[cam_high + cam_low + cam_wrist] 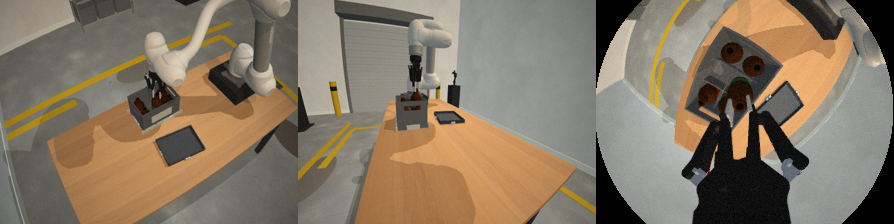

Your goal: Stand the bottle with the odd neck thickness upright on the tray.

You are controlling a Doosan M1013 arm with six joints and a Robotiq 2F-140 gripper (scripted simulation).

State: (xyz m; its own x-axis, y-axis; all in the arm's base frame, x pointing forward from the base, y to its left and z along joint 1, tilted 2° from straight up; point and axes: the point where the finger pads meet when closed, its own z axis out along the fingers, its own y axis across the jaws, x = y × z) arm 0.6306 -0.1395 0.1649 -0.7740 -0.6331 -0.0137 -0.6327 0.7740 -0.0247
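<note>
Right now my hand is 90 mm above the glass bottle. The rest, counted from my hand: dark tray (30 mm ahead, 250 mm to the left, 240 mm below); then grey crate (40 mm to the right, 170 mm below).
</note>
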